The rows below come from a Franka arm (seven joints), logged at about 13 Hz.
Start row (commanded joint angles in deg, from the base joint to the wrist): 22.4 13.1 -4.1 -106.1 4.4 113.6 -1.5
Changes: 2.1 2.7 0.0 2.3 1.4 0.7 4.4; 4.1 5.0 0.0 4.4 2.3 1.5 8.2; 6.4 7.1 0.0 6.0 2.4 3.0 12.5; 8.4 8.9 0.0 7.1 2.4 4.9 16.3; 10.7 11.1 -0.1 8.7 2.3 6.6 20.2; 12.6 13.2 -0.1 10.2 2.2 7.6 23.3; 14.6 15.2 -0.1 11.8 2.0 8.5 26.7; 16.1 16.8 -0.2 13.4 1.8 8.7 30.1; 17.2 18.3 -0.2 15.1 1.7 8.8 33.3; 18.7 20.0 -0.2 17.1 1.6 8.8 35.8; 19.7 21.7 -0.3 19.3 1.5 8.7 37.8; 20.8 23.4 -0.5 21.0 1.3 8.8 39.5
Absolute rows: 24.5 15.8 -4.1 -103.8 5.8 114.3 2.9; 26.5 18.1 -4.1 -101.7 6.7 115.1 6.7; 28.8 20.2 -4.1 -100.1 6.8 116.6 11.0; 30.8 22.0 -4.1 -99.0 6.8 118.5 14.8; 33.1 24.2 -4.2 -97.4 6.7 120.2 18.7; 35.0 26.3 -4.2 -95.9 6.6 121.2 21.8; 37.0 28.3 -4.2 -94.3 6.4 122.1 25.2; 38.5 29.9 -4.3 -92.7 6.2 122.3 28.6; 39.6 31.4 -4.3 -91.0 6.1 122.4 31.8; 41.1 33.1 -4.3 -89.0 6.0 122.4 34.3; 42.1 34.8 -4.4 -86.8 5.9 122.3 36.3; 43.2 36.5 -4.6 -85.1 5.7 122.4 38.0
